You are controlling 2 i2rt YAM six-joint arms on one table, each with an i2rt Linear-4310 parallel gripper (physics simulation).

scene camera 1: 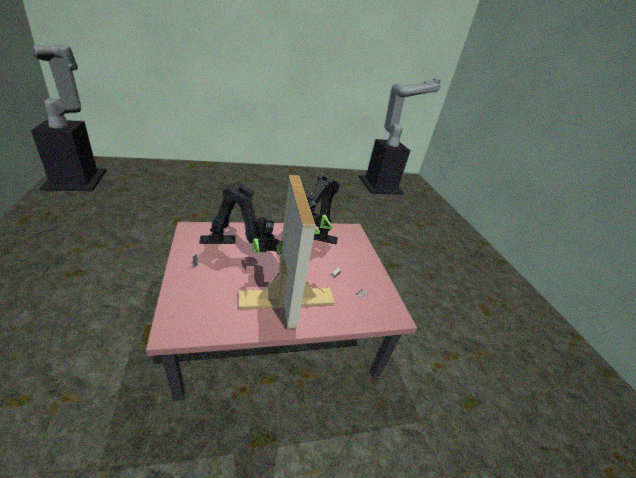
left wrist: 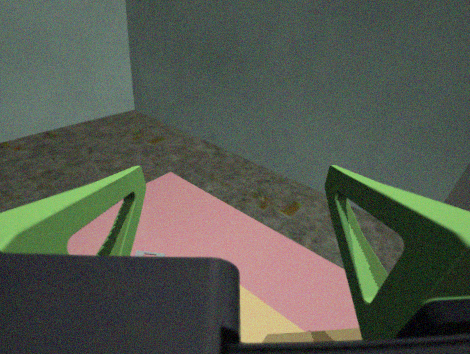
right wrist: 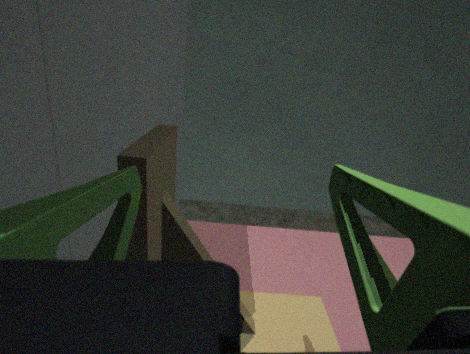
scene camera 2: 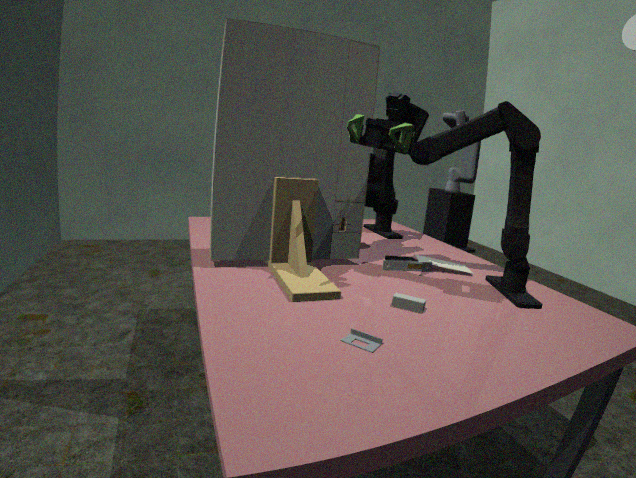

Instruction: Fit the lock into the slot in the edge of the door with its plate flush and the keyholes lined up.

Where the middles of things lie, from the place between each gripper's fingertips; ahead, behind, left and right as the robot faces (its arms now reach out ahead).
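Labels:
With the grey door (scene camera 1: 299, 227), my right gripper is 9 cm to the right of it, 7 cm below it and 9 cm short of it. The wooden stand (scene camera 2: 294, 199) is 13 cm below my right hand, 9 cm ahead of it and 9 cm to the left of it. Going by its middle, the grey door is nearer to my right gripper than to my left hand.
From my left hand, the grey door is 170 mm to the right, 100 mm ahead and 50 mm below, while the wooden stand is 100 mm ahead, 170 mm to the right and 240 mm below. Going by their middles, of the things named here the grey door is the nearest to my left hand.

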